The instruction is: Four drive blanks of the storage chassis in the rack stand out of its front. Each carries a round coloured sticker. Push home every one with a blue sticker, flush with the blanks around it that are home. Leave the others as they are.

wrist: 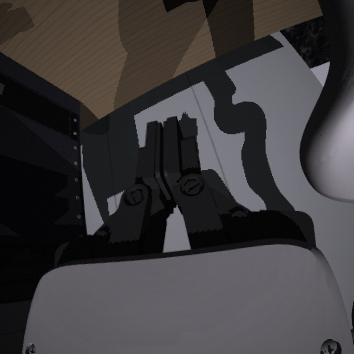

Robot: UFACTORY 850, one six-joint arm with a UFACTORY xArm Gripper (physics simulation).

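Note:
My gripper (pixel 168 137) is shut with its two fingers together and nothing between them. It points away from the camera, to the right of a dark rack (pixel 37 165), whose side with a column of small round holes or screws shows at the left edge of the view. The fingertips stand apart from the rack. The front of the storage chassis, the drive blanks and their coloured stickers do not show in this view.
A wooden floor (pixel 100 50) shows at the top. A light grey surface (pixel 295 125) with shadows of the arm lies behind and right of the fingers. A smooth pale rounded part (pixel 332 155) fills the right edge. A dark speckled patch (pixel 312 42) is at the upper right.

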